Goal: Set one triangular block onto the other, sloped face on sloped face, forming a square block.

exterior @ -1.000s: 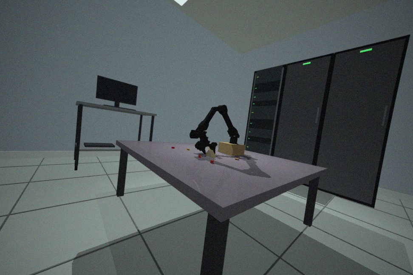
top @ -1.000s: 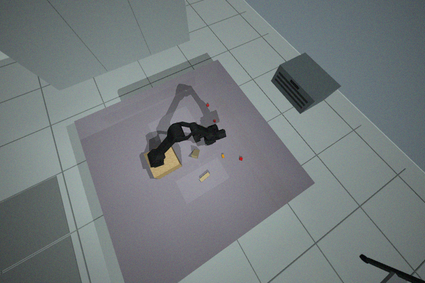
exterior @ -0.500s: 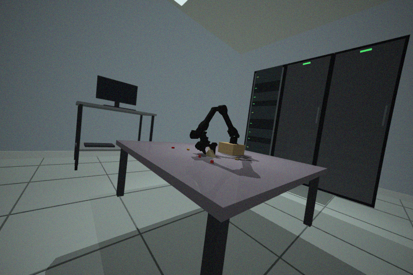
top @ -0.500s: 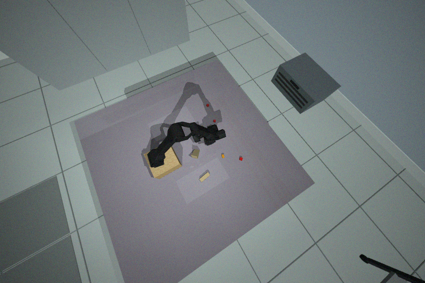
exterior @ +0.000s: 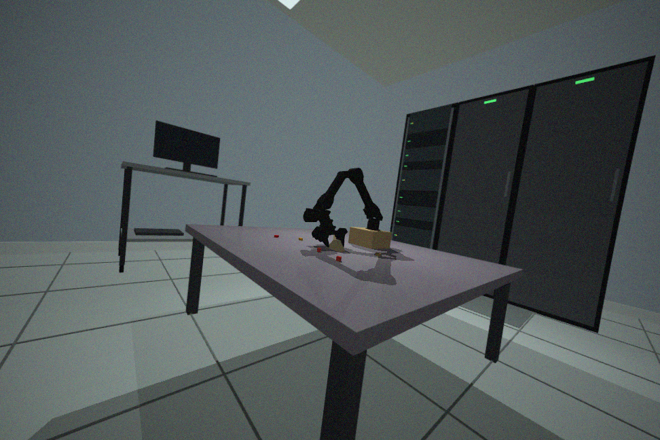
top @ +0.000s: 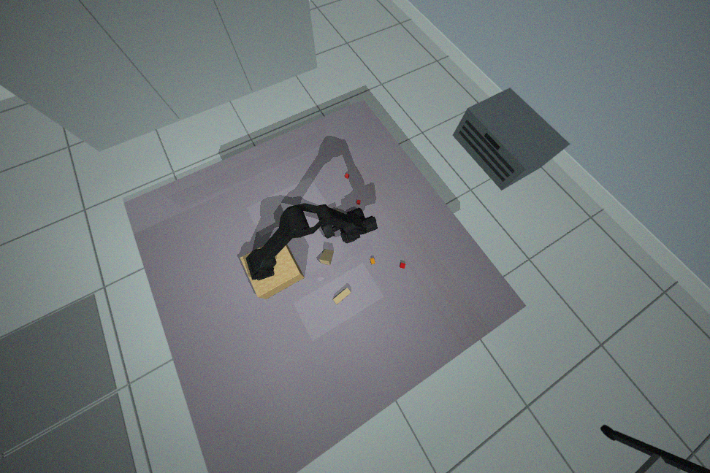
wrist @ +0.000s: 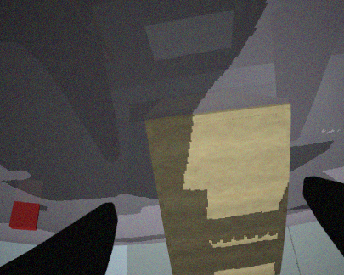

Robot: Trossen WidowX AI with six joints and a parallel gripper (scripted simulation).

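Now: the tan triangular block 1 cm above my gripper tip. From my gripper tip the other things lie so: tan wooden triangular block 11 cm behind, 17 cm to the right; orange cube 7 cm ahead, 24 cm to the right, 1 cm below; thin tan bar 10 cm behind, 34 cm to the right, 1 cm below.
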